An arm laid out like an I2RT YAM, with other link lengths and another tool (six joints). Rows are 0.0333 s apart.
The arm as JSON. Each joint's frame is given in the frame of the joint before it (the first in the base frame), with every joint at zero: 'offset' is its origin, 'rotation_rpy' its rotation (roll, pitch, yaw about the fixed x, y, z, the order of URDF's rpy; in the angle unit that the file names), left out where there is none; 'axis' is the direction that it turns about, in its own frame. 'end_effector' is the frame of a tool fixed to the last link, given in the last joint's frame.
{
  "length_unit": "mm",
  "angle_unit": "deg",
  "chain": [
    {
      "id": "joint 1",
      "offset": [
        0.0,
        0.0,
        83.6
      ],
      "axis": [
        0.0,
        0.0,
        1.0
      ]
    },
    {
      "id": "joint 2",
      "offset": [
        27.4,
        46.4,
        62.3
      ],
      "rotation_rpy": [
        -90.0,
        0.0,
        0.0
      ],
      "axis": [
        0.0,
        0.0,
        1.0
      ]
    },
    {
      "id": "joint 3",
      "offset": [
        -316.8,
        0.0,
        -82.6
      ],
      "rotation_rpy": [
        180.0,
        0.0,
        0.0
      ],
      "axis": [
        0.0,
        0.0,
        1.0
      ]
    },
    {
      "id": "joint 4",
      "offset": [
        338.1,
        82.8,
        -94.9
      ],
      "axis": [
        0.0,
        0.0,
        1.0
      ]
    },
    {
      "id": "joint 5",
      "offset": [
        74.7,
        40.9,
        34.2
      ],
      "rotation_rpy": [
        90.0,
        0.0,
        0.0
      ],
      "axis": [
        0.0,
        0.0,
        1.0
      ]
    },
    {
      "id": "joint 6",
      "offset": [
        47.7,
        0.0,
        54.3
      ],
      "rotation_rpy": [
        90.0,
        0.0,
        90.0
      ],
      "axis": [
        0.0,
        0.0,
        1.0
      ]
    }
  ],
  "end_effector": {
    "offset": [
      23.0,
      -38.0,
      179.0
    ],
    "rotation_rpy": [
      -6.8,
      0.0,
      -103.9
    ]
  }
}
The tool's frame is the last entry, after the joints.
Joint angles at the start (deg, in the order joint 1, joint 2, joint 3, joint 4, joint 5, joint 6): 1.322 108.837 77.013 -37.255 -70.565 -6.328
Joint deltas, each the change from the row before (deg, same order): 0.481 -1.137 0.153 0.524 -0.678 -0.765; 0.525 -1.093 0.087 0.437 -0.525 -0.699; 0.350 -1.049 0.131 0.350 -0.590 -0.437; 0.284 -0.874 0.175 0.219 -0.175 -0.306; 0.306 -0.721 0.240 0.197 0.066 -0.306; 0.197 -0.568 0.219 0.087 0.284 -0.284; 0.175 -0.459 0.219 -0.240 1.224 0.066; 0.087 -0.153 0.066 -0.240 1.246 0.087; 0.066 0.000 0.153 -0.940 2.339 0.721; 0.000 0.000 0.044 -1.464 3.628 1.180; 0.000 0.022 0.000 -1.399 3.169 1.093
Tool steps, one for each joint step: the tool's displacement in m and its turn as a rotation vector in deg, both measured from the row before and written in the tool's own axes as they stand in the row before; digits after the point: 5 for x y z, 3 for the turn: 0.00885 -0.01360 -0.00102 0.742 0.770 -2.552; 0.00775 -0.01285 -0.00023 0.664 0.600 -2.330; 0.00809 -0.01159 -0.00141 0.622 0.666 -1.925; 0.00672 -0.00854 -0.00120 0.226 0.431 -1.551; 0.00605 -0.00693 -0.00056 0.036 0.288 -1.468; 0.00465 -0.00440 -0.00081 -0.214 0.158 -1.159; 0.00160 -0.00010 -0.00049 -1.045 -0.400 -0.448; -0.00134 0.00277 0.00012 -1.078 -0.546 0.017; -0.00564 0.00749 0.00042 -2.000 -1.360 1.280; -0.01043 0.01260 0.00005 -3.158 -2.159 2.233; -0.01002 0.01117 0.00028 -2.738 -1.994 2.128
